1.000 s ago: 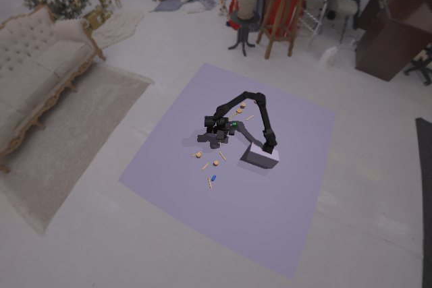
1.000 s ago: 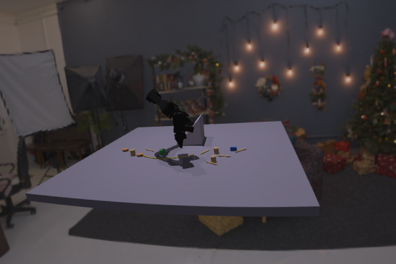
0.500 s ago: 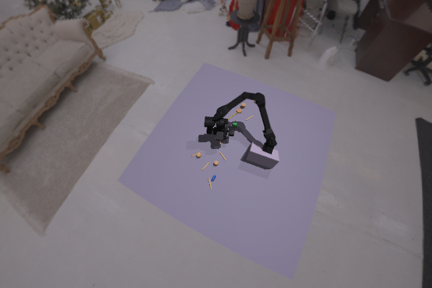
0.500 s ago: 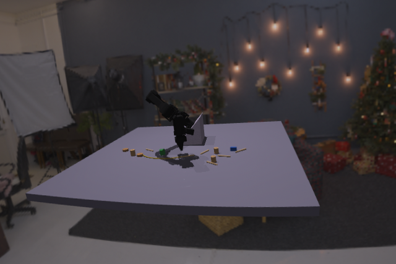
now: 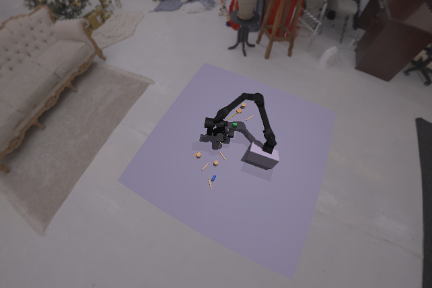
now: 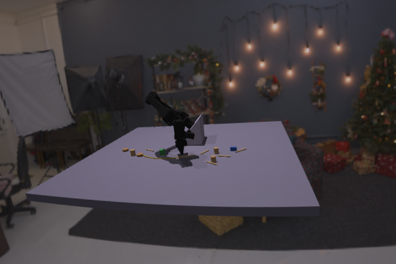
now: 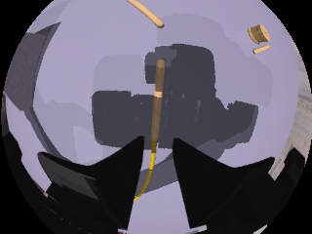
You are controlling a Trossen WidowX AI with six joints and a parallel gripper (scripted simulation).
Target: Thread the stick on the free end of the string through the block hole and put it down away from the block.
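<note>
Now: gripper tip 1 cm past the thin wooden stick, 1 cm to the right of it and 2 cm above it. From my gripper tip the other things lie so: round wooden button: 3 cm behind, 28 cm to the right, 1 cm below; then blue block: 9 cm behind, 29 cm to the left, 1 cm below; then green block: 6 cm behind, 14 cm to the right, 1 cm below.
</note>
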